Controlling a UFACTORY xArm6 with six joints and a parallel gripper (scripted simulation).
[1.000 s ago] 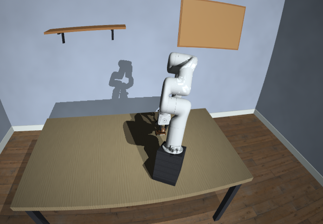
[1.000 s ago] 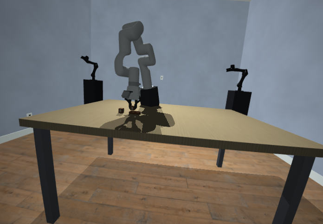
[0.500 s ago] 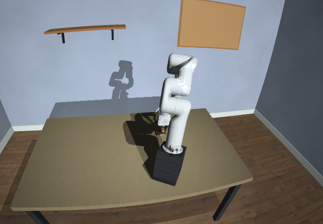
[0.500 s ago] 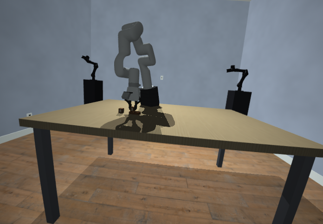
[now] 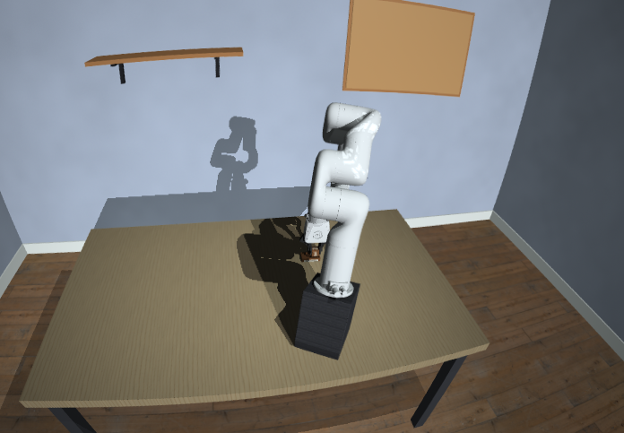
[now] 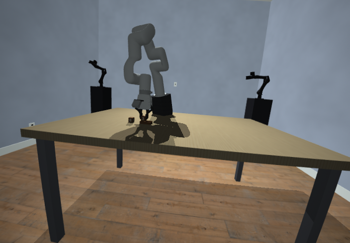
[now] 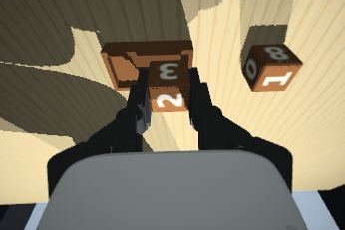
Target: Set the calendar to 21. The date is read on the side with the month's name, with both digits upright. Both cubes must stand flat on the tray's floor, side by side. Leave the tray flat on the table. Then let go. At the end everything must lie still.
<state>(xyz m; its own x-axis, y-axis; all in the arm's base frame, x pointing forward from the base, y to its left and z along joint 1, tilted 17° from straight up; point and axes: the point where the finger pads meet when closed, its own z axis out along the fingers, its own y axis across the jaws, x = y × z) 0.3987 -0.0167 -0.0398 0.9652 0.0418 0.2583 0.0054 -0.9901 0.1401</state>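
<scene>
The brown wooden tray is 4 cm below my hand and 2 cm to the left of it.
</scene>
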